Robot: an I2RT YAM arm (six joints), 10 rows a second.
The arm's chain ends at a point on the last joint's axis. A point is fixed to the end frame.
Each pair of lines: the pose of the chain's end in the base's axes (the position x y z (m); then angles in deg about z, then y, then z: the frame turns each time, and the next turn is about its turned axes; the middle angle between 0 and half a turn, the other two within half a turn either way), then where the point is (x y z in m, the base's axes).
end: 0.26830 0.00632 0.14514 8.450 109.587 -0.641
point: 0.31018 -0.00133 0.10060
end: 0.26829 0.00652 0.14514 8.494 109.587 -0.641
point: 0.31018 -0.00110 0.10060
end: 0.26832 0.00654 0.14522 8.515 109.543 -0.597
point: 0.31024 -0.00103 0.10070
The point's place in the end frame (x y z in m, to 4 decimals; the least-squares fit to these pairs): 0.0286 -0.0134 0.0529
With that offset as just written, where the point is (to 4 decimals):
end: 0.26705 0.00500 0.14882 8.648 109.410 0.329
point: 0.3089 -0.0020 0.1042
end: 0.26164 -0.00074 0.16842 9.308 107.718 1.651
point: 0.3047 -0.0064 0.1247
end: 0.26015 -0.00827 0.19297 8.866 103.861 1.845
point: 0.3059 -0.0137 0.1521
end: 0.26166 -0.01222 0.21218 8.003 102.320 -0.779
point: 0.3088 -0.0195 0.1731
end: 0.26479 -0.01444 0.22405 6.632 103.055 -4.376
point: 0.3116 -0.0246 0.1853
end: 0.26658 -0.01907 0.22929 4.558 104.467 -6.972
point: 0.3123 -0.0323 0.1902
